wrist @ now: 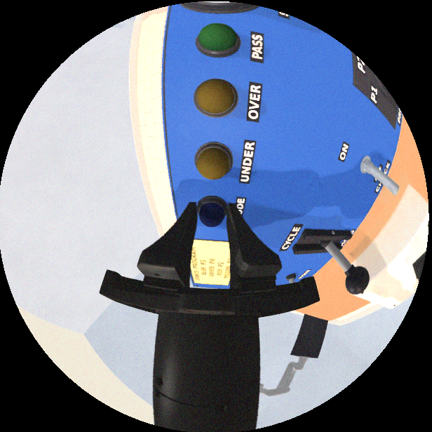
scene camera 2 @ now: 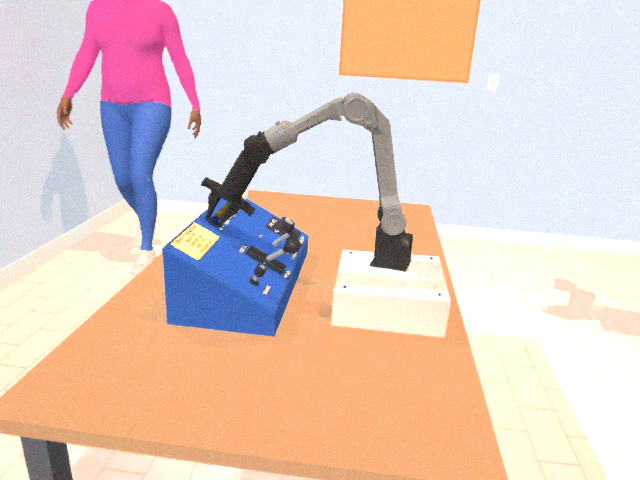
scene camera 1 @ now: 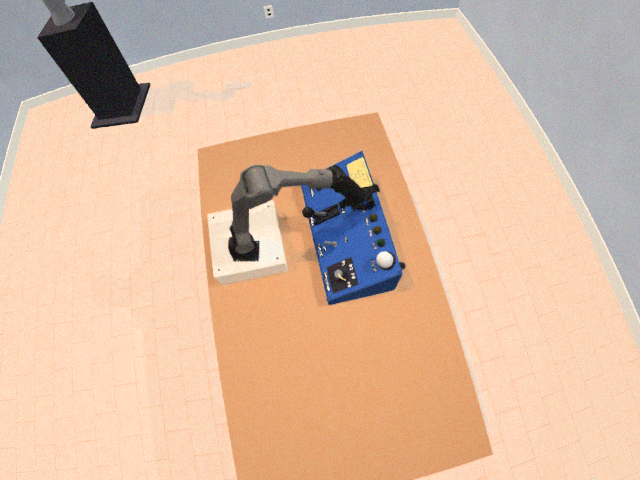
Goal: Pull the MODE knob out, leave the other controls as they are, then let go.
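The MODE knob (scene camera 2: 215, 220) (wrist: 212, 214) is a small dark navy round knob in a black collar, near the upper edge of the blue control box (scene camera 1: 338, 227) (scene camera 2: 217, 294) (wrist: 300, 125). My gripper (scene camera 1: 367, 205) (wrist: 211, 210) is shut on this knob, with one black fingertip against each side of it. In the wrist view the right finger covers part of the MODE label (wrist: 241, 205). In scene camera 1 the gripper hides the knob. How far the knob stands out of its collar is hard to tell.
UNDER (wrist: 213, 161), OVER (wrist: 215, 97) and PASS (wrist: 217, 38) lamps line up beside the knob. The ball-ended CYCLE lever (scene camera 1: 308, 211) (wrist: 357, 280), a toggle (scene camera 1: 329, 243) (wrist: 381, 176), a rotary selector (scene camera 1: 339, 274) and a white dome (scene camera 1: 384, 259) are on the box. A person (scene camera 2: 135, 103) stands behind the table.
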